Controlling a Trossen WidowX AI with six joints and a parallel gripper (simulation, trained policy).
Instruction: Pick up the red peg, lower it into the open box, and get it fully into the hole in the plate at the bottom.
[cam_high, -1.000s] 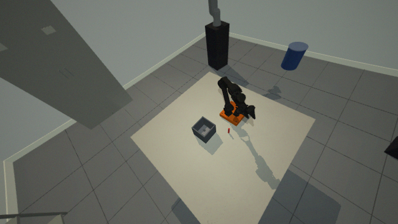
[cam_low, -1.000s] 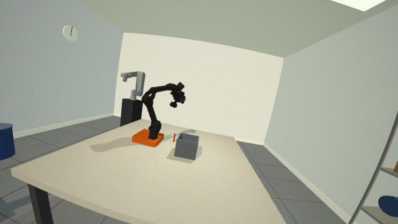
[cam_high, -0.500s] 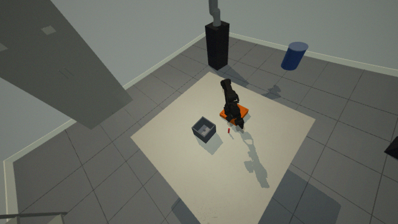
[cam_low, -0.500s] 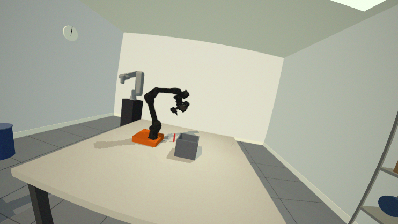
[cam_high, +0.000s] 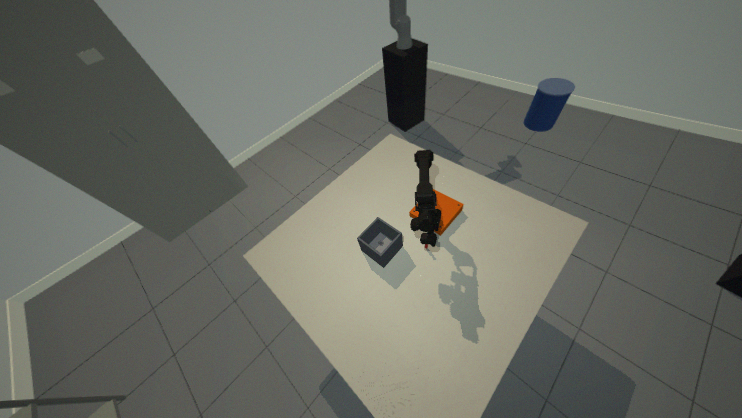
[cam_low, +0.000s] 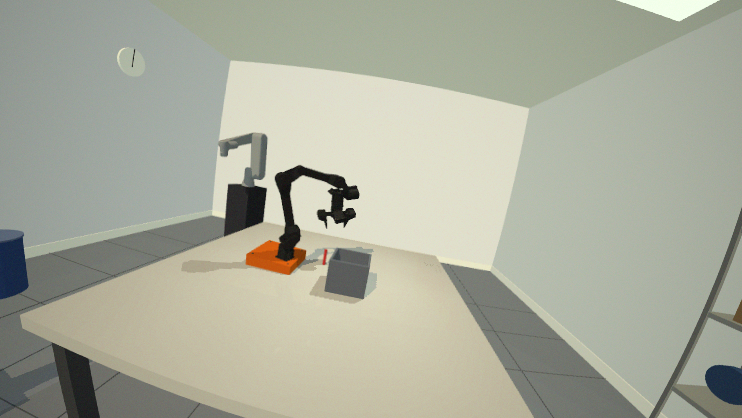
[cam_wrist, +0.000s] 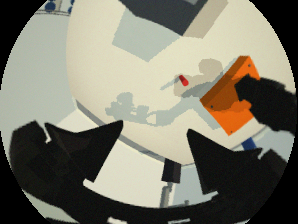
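Now: the red peg 15 cm below my gripper tip, 6 cm to the right of it and 1 cm behind it. The rest, counted from my gripper tip: plate (21 cm to the right, 17 cm ahead, 14 cm below).
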